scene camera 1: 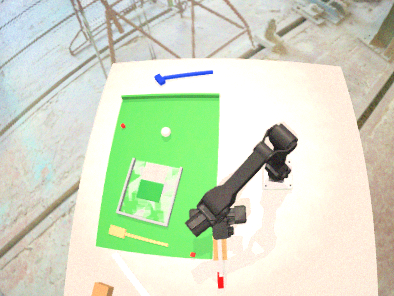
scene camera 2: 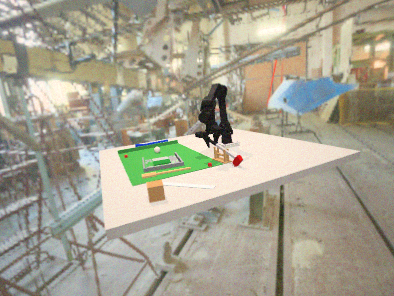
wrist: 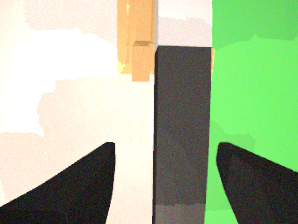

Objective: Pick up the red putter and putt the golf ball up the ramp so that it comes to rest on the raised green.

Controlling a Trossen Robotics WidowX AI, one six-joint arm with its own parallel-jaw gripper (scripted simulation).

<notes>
The pictures show: my gripper and a green mat.
My gripper is seen too in the wrist view.
</notes>
